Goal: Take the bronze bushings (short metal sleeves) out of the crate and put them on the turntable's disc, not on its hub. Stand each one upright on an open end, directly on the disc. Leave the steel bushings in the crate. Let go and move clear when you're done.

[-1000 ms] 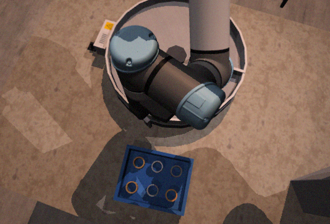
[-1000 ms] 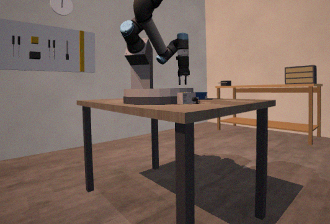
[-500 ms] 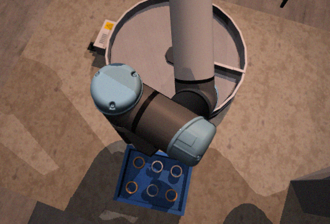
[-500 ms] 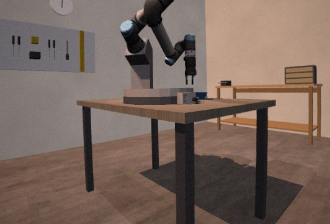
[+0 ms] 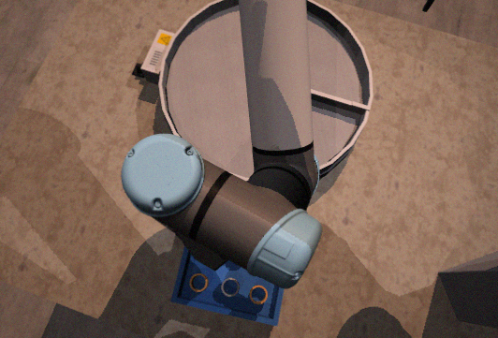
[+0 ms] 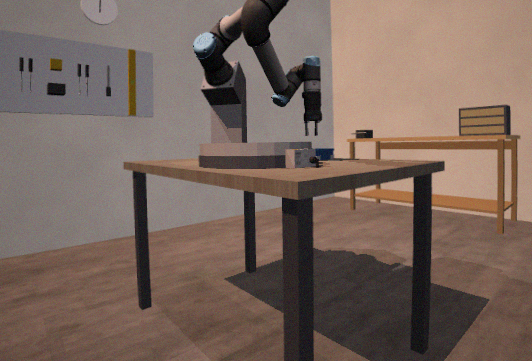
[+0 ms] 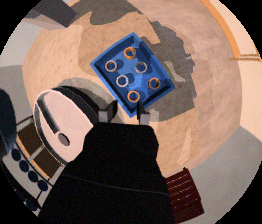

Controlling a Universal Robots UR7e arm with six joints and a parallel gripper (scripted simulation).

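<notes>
The blue crate is 100 mm below my hand, 50 mm to the left of it and 50 mm behind it. Also, from my hand: turntable disc: 310 mm to the right, 80 mm below, 70 mm behind.
</notes>
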